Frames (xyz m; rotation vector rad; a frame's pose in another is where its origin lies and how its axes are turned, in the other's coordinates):
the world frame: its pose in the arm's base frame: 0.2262 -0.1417 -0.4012 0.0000 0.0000 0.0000
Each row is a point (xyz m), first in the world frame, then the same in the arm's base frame.
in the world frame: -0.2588 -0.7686 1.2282
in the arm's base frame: -0.0326 -0.9103 0.8270
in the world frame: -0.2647 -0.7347 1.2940
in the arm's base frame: -0.0385 -0.8764 0.8928
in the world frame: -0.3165 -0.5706 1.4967
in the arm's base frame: -0.0903 -0.7123 1.0955
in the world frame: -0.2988 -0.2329 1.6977
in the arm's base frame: -0.0726 -0.3746 1.2965
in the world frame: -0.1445 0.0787 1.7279
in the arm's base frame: 0.0817 -0.0630 1.3267
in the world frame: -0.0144 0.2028 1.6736
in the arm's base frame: 0.2118 0.0611 1.2724
